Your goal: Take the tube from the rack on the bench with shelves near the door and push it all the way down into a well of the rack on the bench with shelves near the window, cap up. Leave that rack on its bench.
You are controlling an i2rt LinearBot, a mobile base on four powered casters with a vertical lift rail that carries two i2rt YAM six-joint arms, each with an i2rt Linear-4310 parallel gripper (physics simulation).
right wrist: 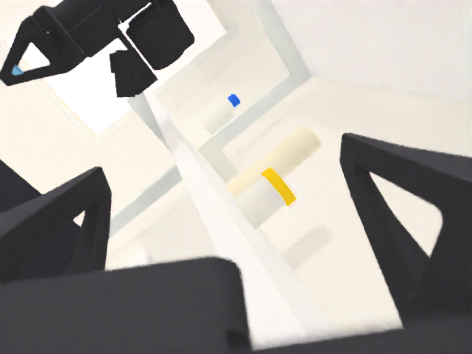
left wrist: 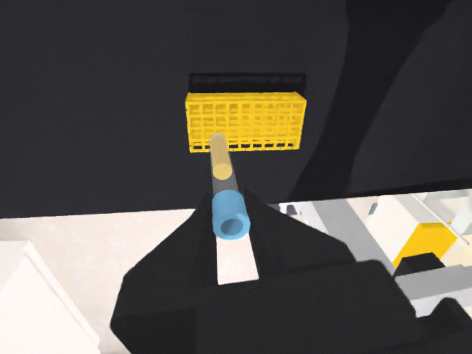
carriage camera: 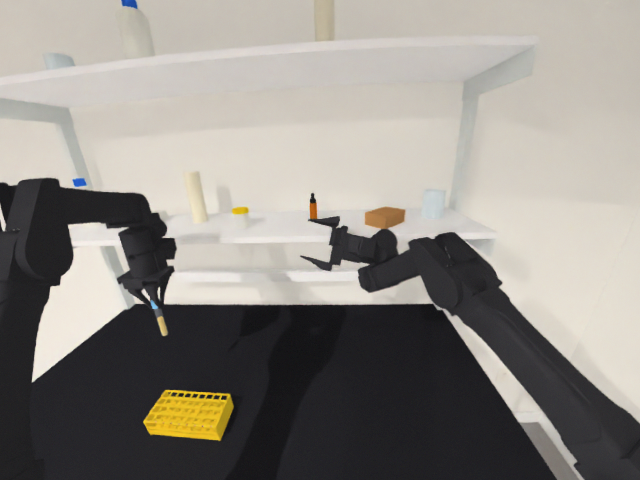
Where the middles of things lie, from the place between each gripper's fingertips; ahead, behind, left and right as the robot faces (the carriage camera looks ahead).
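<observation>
For the clear tube with blue cap (left wrist: pixel 230 219), my right hand is 170 mm above it, 80 mm past it and 380 mm to the right of it. The yellow tube rack (carriage camera: pixel 201 418) is 450 mm below my right hand, 150 mm behind it and 340 mm to the left of it.
As for my left gripper, it's 30 mm above the clear tube with blue cap. The yellow tube rack is 300 mm below my left hand, 70 mm behind it and 40 mm to the right of it.
</observation>
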